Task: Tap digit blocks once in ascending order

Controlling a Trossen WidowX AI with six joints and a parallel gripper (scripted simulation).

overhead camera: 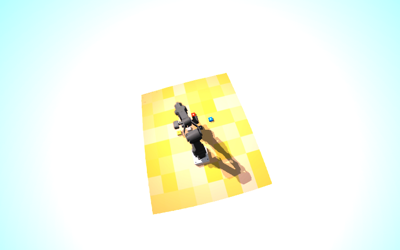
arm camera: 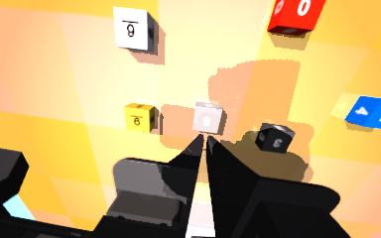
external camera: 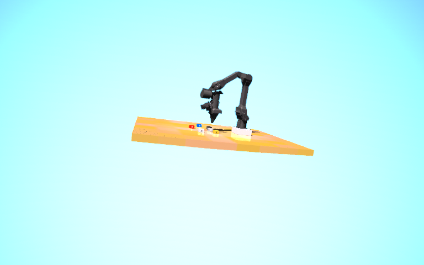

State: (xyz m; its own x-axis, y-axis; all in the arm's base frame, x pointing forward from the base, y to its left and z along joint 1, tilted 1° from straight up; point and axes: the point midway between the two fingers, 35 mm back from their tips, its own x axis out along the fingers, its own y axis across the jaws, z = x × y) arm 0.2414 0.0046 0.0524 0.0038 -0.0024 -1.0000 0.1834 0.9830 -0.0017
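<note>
Now: gripper tip 80 mm to the right of the yellow block, 50 mm above it and 10 mm short of it. Round my gripper tip: red block 110 mm ahead, 90 mm to the right, 50 mm below; then blue block 200 mm to the right, 50 mm below.
</note>
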